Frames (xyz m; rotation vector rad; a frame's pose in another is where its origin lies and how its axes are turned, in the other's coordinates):
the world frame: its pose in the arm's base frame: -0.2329 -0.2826 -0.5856 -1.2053 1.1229 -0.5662
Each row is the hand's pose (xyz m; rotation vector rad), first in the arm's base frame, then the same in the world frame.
Working: the arm's base frame: its pose in the world frame: -0.3650 -0.5005 0.3053 1.2053 -1.1229 0.5662

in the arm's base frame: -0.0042 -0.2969 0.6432 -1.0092 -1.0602 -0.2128
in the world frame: -0.3559 -1.1898 0.1419 0.6341 -1.7819 -0.8716
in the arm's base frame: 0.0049 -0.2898 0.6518 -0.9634 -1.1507 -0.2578
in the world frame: -0.3615 -1.1974 0.1528 0.7090 -1.8127 -0.9473
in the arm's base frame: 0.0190 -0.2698 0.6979 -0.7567 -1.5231 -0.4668
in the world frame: -0.3900 -1.2366 0.1721 1.0309 -1.8970 -1.2954
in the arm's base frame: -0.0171 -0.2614 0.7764 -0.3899 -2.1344 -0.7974
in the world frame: -0.4404 -1.2995 0.1396 1.5041 -1.9261 -1.9640
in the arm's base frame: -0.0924 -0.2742 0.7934 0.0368 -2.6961 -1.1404
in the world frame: -0.4653 -1.3041 0.0656 -1.2872 1.1569 1.8683
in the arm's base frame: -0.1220 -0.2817 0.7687 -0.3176 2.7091 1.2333
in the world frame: -0.4613 -1.2776 0.0369 -1.1292 0.7455 1.7547
